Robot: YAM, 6 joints.
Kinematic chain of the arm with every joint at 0, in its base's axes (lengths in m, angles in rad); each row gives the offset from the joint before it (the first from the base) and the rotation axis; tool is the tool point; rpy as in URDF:
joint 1: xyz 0 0 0.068 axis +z
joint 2: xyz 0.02 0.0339 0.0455 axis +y
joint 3: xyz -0.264 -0.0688 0 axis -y
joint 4: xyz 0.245 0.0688 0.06 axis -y
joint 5: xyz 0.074 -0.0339 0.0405 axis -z
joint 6: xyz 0.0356 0 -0.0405 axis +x
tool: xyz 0 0 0 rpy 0 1.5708 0
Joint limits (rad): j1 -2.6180..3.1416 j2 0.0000..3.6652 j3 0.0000..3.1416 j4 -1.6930..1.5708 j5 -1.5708..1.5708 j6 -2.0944..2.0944
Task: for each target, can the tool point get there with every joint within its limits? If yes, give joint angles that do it. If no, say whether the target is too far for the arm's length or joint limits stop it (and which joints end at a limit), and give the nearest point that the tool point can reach.
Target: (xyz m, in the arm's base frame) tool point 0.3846 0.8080 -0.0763
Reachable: no: too far | nearest point 0.2715 0.5703 -0.0192 | short by 0.269 m
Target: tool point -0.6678 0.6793 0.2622
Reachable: no: too far | nearest point -0.4473 0.4550 0.2120 | short by 0.319 m
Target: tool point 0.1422 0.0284 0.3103
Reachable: yes | joints 0.2517 0.6402 0.2901 1.0111 0.2237 0.9534
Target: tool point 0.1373 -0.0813 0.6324
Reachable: yes | joints -0.7395 1.2950 2.0500 -0.1103 -1.1473 0.3819
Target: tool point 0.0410 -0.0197 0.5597
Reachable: yes | joints 0.1331 0.7740 1.2386 0.9579 0.7780 1.3828
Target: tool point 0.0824 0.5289 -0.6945
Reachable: no: too far | nearest point 0.0600 0.3852 -0.3516 | short by 0.372 m
